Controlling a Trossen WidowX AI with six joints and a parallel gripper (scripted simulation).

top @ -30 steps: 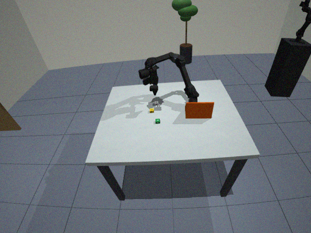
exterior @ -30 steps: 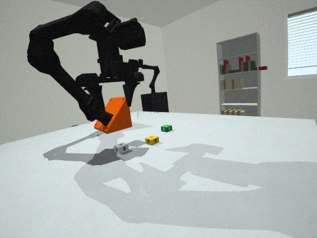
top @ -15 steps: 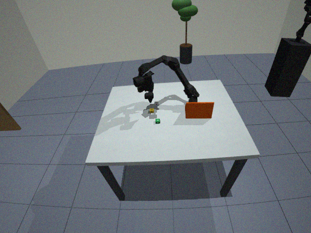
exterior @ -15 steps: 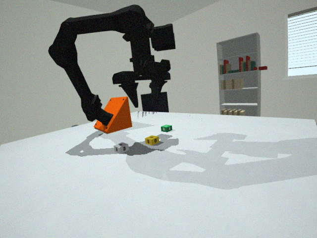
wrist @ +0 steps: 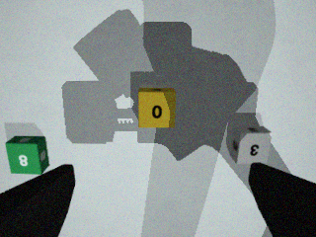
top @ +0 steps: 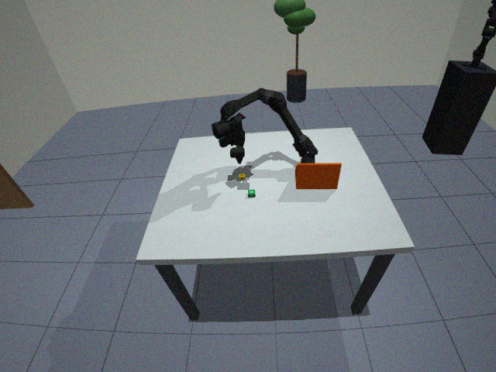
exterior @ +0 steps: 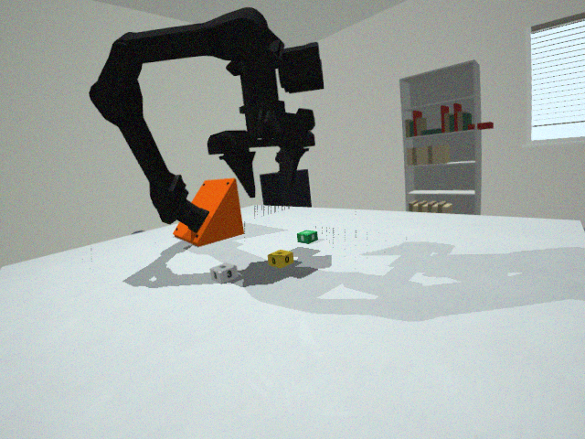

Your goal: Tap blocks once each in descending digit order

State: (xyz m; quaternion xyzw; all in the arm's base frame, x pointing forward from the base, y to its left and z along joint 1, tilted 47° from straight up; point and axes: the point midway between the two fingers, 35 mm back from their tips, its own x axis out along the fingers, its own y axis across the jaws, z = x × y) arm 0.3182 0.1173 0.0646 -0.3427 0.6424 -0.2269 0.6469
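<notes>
Now: gripper tip 120 mm to the right of the green block, 110 mm above it and 60 mm past it. Round my gripper tip: yellow block: 110 mm below; then white block: 110 mm below, 100 mm to the right, 20 mm behind.
</notes>
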